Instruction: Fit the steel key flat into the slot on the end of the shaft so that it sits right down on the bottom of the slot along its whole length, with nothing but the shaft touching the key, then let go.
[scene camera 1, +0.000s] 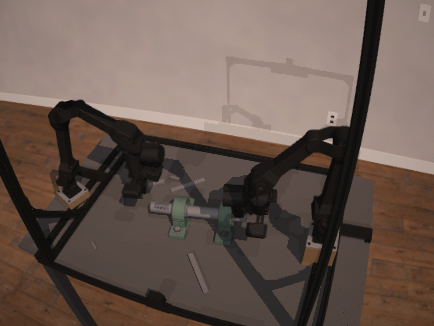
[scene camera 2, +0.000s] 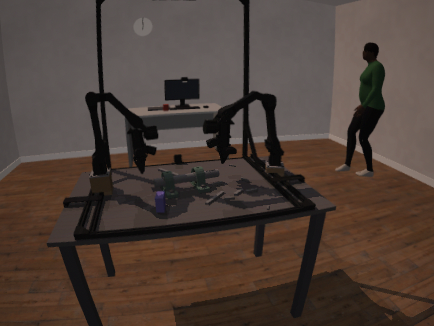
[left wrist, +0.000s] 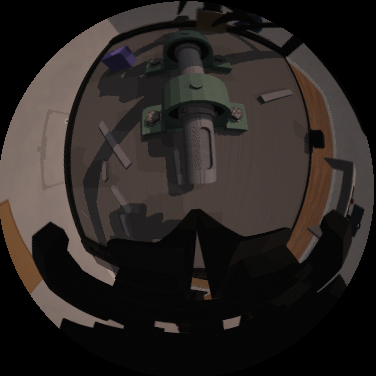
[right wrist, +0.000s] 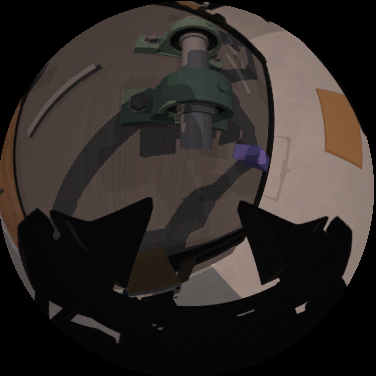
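Where they show: left gripper, fingertip midpoint: (scene camera 1: 144, 193) (scene camera 2: 222, 163) (left wrist: 195, 212); right gripper, fingertip midpoint: (scene camera 1: 259, 214) (scene camera 2: 143, 172) (right wrist: 196, 203); left arm's base at its link origin: (scene camera 1: 71, 190) (scene camera 2: 275, 164) (left wrist: 193, 293); right arm's base at its link origin: (scene camera 1: 323, 236) (scene camera 2: 100, 172) (right wrist: 157, 297).
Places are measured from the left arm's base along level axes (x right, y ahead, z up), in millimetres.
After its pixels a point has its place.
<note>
The grey shaft (scene camera 1: 202, 212) @(z 10, x -239, y 471 mm) (scene camera 2: 185, 178) @(z 2, x -264, y 449 mm) (left wrist: 194, 167) @(z 13, x -173, y 316 mm) (right wrist: 196, 135) @(z 13, x -309, y 582 mm) lies level through two green bearing blocks (scene camera 1: 179, 216) @(z 9, x -177, y 423 mm) (left wrist: 196, 92) @(z 41, x -206, y 386 mm) (right wrist: 195, 92) @(z 34, x -277, y 556 mm). Its slot (left wrist: 206, 147) @(z 9, x -171, y 344 mm) shows as a long round-ended recess on the near end in the left wrist view; I see no key standing out of it. Small steel bars (left wrist: 105, 171) @(z -46, x -339, y 228 mm) (left wrist: 121, 197) @(z -44, x -277, y 196 mm) lie left of the shaft there; which is the key I cannot tell. My left gripper (scene camera 1: 131, 196) (scene camera 2: 223, 161) @(z 46, x -154, y 280 mm) (left wrist: 195, 212) @(z 46, x -154, y 280 mm) is shut and empty, above and beyond the slotted end. My right gripper (right wrist: 196, 203) @(z 45, x -324, y 644 mm) (scene camera 2: 142, 171) @(z 45, x -324, y 644 mm) is open and empty beyond the other end.
A longer flat bar (scene camera 1: 188, 184) @(z -44, x -349, y 297 mm) (left wrist: 115, 145) @(z -45, x -331, y 289 mm) lies behind the shaft in scene camera 1. Another long bar (scene camera 1: 198, 272) @(z -43, x -70, y 599 mm) (left wrist: 275, 96) @(z -43, x -80, y 568 mm) (right wrist: 62, 97) lies in front. A purple block (scene camera 2: 160, 202) @(z -5, x -513, y 499 mm) (left wrist: 119, 58) @(z -9, x -454, y 497 mm) (right wrist: 251, 156) @(z -1, x -445, y 527 mm) stands near the bearing by my right gripper. Dark frame rails edge the table.
</note>
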